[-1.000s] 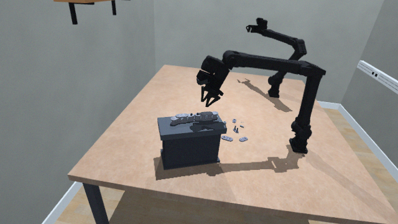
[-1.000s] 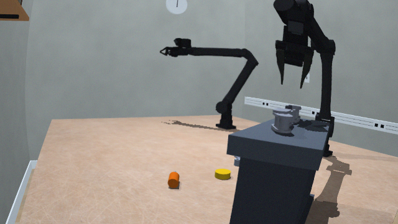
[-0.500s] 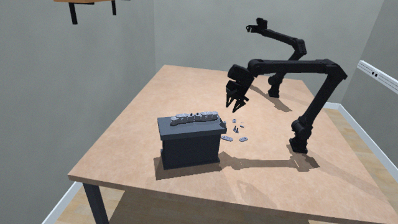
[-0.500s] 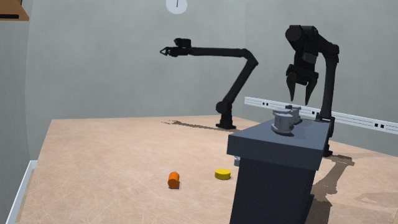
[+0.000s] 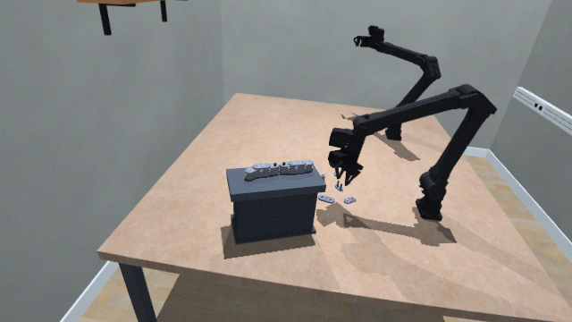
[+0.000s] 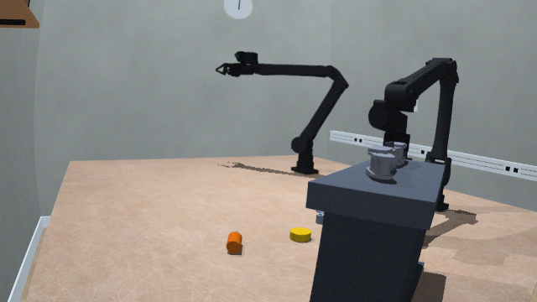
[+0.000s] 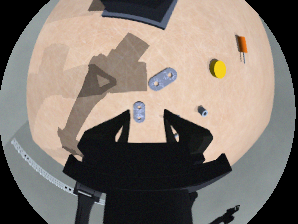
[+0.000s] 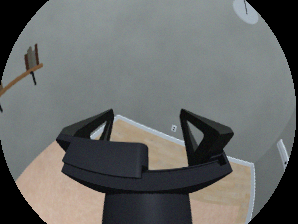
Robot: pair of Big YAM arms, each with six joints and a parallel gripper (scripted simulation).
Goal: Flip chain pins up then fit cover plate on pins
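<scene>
My left gripper is now 50 mm short of the cover plate, 20 mm to the left of it and 110 mm above it. Round my left hand: orange cylinder (340 mm ahead, 150 mm to the right, 100 mm below); dark block (260 mm ahead, 180 mm to the left, 10 mm below); yellow disc (190 mm ahead, 110 mm to the right, 110 mm below).
</scene>
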